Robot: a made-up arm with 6 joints.
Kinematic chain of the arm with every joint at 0, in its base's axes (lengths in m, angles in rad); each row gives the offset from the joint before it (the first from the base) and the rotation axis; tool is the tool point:
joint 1: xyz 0 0 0.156 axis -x
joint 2: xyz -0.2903 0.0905 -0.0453 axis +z
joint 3: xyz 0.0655 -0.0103 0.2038 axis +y
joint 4: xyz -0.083 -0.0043 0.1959 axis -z
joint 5: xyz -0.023 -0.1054 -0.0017 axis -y
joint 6: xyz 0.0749 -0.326 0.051 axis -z
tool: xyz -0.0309 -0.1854 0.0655
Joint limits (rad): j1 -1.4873..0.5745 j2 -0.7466..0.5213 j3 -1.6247..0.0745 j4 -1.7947..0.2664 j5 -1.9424..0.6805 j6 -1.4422..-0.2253
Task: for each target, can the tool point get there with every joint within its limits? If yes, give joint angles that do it. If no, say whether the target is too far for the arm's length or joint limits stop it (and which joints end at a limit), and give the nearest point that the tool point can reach.
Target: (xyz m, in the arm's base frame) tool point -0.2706 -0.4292 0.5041
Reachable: yes | joints 0.1388 0.0249 -1.3174 0.0334 -0.8985 -1.1015
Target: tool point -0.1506 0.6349 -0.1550
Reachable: no: joint limits stop it (at a limit: joint 1, joint 2, joint 3, joint 4) | nearest point -0.0811 0.5668 0.0022 | short by 0.185 m
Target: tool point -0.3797 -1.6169 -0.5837
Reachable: no: too far | nearest point -0.3234 -0.7197 -0.1228 | short by 1.010 m
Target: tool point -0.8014 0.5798 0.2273
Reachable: no: joint limits stop it (at a limit: joint 1, joint 3, joint 4, joint 6) | nearest point -0.6506 0.5561 0.3848 | short by 0.219 m
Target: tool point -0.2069 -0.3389 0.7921
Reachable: yes | joints 0.3384 0.2441 -0.2229 0.1054 0.3009 -0.5915
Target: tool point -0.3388 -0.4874 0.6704
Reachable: yes | joints -0.2184 -0.4670 -0.6592 -0.4923 -0.0694 -0.9113
